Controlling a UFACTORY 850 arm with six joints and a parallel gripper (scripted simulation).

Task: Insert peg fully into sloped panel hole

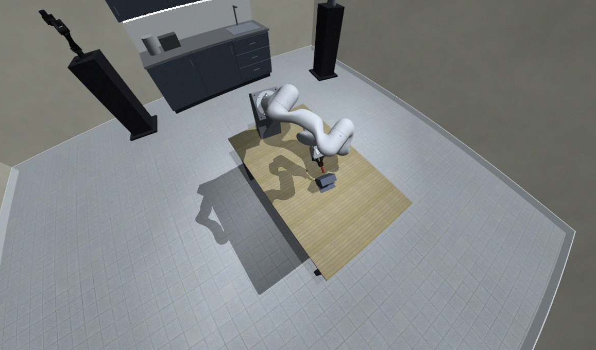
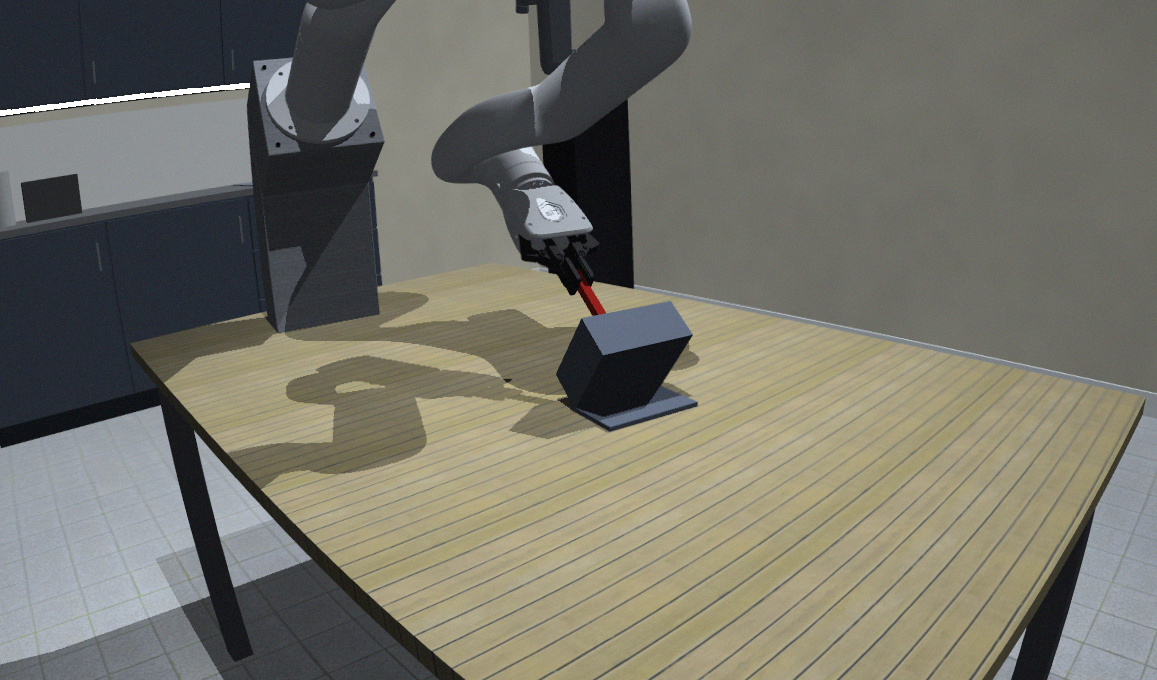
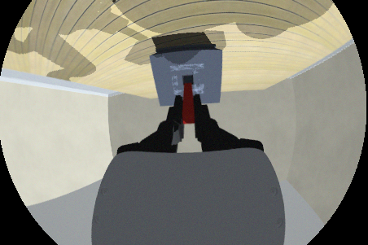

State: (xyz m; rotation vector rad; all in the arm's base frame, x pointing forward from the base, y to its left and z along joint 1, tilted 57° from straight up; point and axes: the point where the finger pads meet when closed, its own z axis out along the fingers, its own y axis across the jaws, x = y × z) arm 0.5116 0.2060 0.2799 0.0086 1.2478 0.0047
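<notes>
Right now the thin base plate is 140 mm below my hand and 130 mm ahead of it. Also, from my hand: red peg: 30 mm ahead, 20 mm below.
</notes>
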